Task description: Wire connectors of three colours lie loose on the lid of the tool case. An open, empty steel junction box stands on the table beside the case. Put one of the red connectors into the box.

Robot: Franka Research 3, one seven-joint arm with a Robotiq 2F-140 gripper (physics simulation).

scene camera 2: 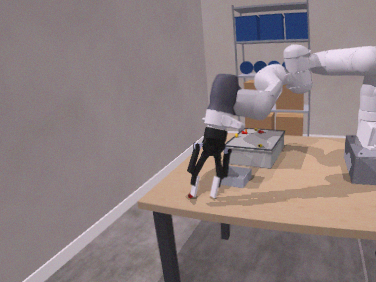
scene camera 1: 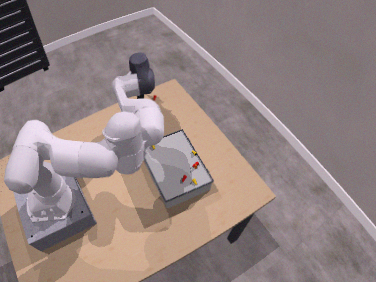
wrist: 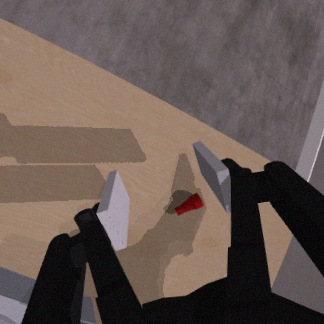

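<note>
A red connector [scene camera 1: 154, 98] [scene camera 2: 191, 196] [wrist: 190, 204] lies on the table near its corner. My gripper [scene camera 2: 204, 192] [wrist: 159, 171] is partly open and empty, pointing down low over the table. In the wrist view the connector lies below the gap between the fingers, nearer the right finger. The grey junction box [scene camera 2: 237, 176] [wrist: 17, 285] stands behind the gripper in scene camera 2; the arm hides it in scene camera 1. Two more red connectors [scene camera 1: 184, 178] [scene camera 1: 195, 164] lie on the lid of the tool case [scene camera 1: 190, 195] [scene camera 2: 250, 157].
Yellow connectors [scene camera 1: 194, 181] [scene camera 1: 194, 152] [scene camera 1: 153, 147] also lie on the lid. The case stands beyond the junction box in scene camera 2. The table edge [scene camera 2: 170, 207] runs close to the fingers. A shelf rack [scene camera 2: 271, 41] stands against the back wall.
</note>
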